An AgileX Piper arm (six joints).
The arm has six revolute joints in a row. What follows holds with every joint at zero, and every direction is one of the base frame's. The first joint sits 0.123 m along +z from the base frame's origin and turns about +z. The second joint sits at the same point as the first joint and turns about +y. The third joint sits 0.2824 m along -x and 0.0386 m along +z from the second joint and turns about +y. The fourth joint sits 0.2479 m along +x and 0.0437 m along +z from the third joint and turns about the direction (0.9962, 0, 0.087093). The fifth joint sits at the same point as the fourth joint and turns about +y. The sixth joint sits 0.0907 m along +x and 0.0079 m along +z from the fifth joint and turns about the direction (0.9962, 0, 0.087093). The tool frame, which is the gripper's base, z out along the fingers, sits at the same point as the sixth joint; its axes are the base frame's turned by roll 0, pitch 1.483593 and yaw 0 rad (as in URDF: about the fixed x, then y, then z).
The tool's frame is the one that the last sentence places.
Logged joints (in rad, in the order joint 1, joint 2, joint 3, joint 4, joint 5, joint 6), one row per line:
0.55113 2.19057 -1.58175 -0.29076 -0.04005 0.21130
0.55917 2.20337 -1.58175 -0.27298 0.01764 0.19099
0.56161 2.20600 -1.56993 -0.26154 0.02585 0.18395
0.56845 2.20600 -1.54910 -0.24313 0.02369 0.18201
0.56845 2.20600 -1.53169 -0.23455 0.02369 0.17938
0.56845 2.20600 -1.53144 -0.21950 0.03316 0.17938
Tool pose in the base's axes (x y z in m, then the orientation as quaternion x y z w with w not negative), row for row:
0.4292 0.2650 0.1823 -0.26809 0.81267 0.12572 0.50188
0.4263 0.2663 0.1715 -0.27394 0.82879 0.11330 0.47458
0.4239 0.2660 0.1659 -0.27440 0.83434 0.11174 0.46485
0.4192 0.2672 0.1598 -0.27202 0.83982 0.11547 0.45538
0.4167 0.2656 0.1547 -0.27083 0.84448 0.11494 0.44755
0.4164 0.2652 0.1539 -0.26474 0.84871 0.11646 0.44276
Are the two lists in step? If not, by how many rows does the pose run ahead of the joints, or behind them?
They are in step.
